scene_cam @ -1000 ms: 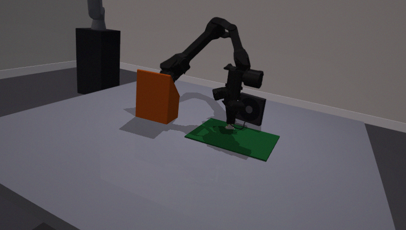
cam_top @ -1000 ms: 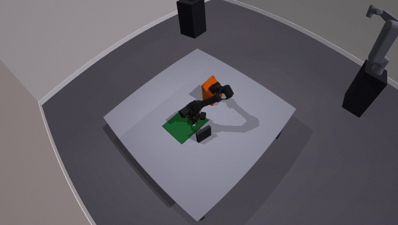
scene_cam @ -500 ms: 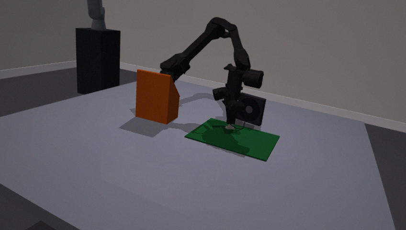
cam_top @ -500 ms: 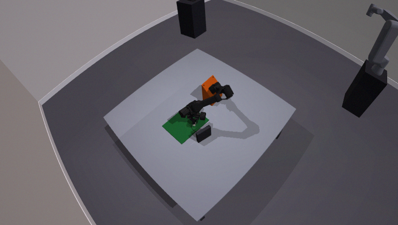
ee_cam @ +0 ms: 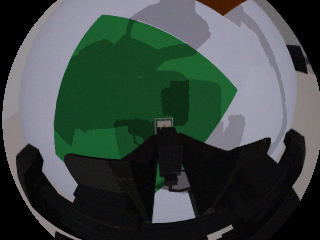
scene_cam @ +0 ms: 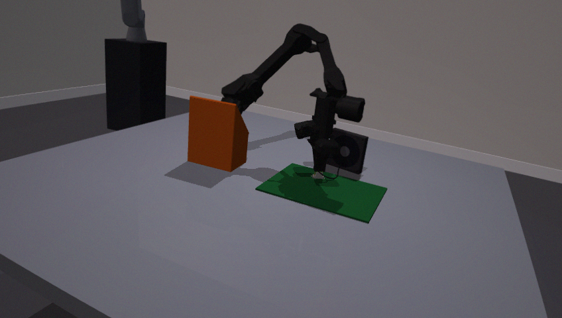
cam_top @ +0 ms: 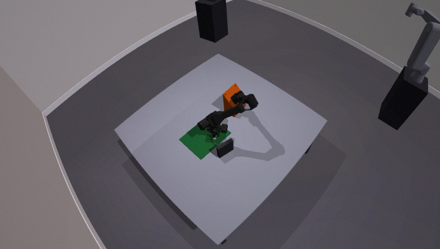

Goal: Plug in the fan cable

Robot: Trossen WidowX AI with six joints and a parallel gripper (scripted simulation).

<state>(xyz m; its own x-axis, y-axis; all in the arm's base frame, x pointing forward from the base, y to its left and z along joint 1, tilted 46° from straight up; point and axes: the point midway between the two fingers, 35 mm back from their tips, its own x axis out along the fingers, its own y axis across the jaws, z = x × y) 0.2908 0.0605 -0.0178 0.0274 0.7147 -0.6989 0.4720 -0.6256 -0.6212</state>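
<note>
Now: the dark plug 1 cm ahead of my gripper tip and 1 cm above it. From my gripper tip the other things lie so: green board: 6 cm to the right, 5 cm below, 4 cm ahead; black fan: 13 cm to the left, 6 cm ahead, 2 cm above.
</note>
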